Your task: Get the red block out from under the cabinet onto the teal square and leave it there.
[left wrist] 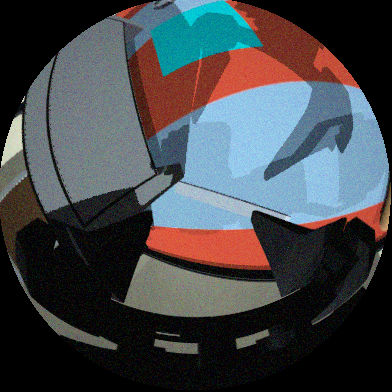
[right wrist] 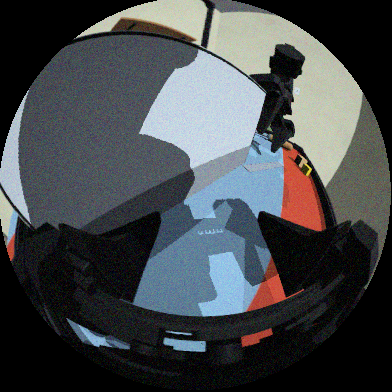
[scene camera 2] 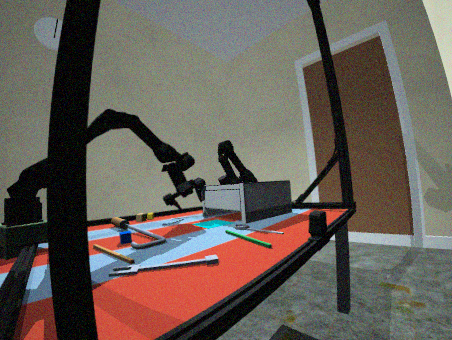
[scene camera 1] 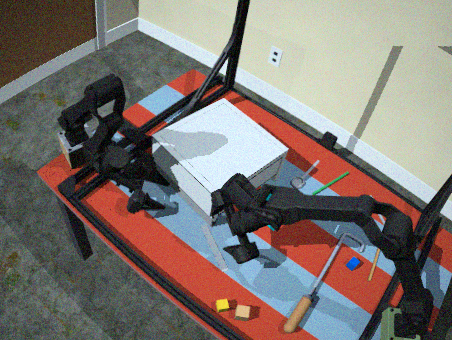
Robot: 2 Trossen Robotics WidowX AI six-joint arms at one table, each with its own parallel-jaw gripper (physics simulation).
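Frame: origin at the left arm's base, x ahead, y left, z up, level; millimetres.
Seen in the pictures: left gripper, fingertip midpoint: [left wrist: 202,216] [right wrist: 267,143] [scene camera 2: 192,207] [scene camera 1: 217,232]; right gripper, fingertip midpoint: [right wrist: 210,217] [scene camera 1: 167,196]; left arm's base at its link origin: [scene camera 2: 22,223] [scene camera 1: 404,326]; right arm's base at its link origin: [scene camera 1: 76,136].
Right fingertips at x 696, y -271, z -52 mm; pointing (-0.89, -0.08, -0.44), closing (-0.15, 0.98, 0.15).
Offsets run from my right fingertips to a thing's top centre. "pt": to the spot under its first point.
The red block does not show in any view. The white cabinet {dx -111, dy -137, dz +123 mm} [scene camera 1: 225,135] [scene camera 2: 267,200] [left wrist: 95,115] [right wrist: 225,100] stands on the striped table. The teal square {pt dx -313, dy -72, dz -12 mm} [scene camera 2: 215,224] [left wrist: 172,55] lies flat beside it, mostly hidden by the left arm in scene camera 1. My left gripper [scene camera 1: 228,234] [scene camera 2: 190,203] [left wrist: 202,216] is open and empty, above the table at the cabinet's near right corner. My right gripper [scene camera 1: 168,196] [right wrist: 210,217] is open and empty, beside the cabinet's long side at the left of scene camera 1; the cabinet hides it in scene camera 2.
A pale strip {dx -164, dy +115, dz -11 mm} [scene camera 1: 215,247] [left wrist: 230,200] lies by the cabinet's near corner. A yellow block {dx -219, dy +280, dz +13 mm} [scene camera 1: 222,305], a tan block {dx -271, dy +289, dz +18 mm} [scene camera 1: 242,312], a blue block {dx -554, dy +78, dz +13 mm} [scene camera 1: 353,263] [scene camera 2: 125,237], a hooked tool [scene camera 1: 327,265], a green rod {dx -477, dy -209, dz -5 mm} [scene camera 1: 331,183] [scene camera 2: 248,238] and a wrench {dx -656, dy -118, dz -4 mm} [scene camera 2: 170,265] lie about.
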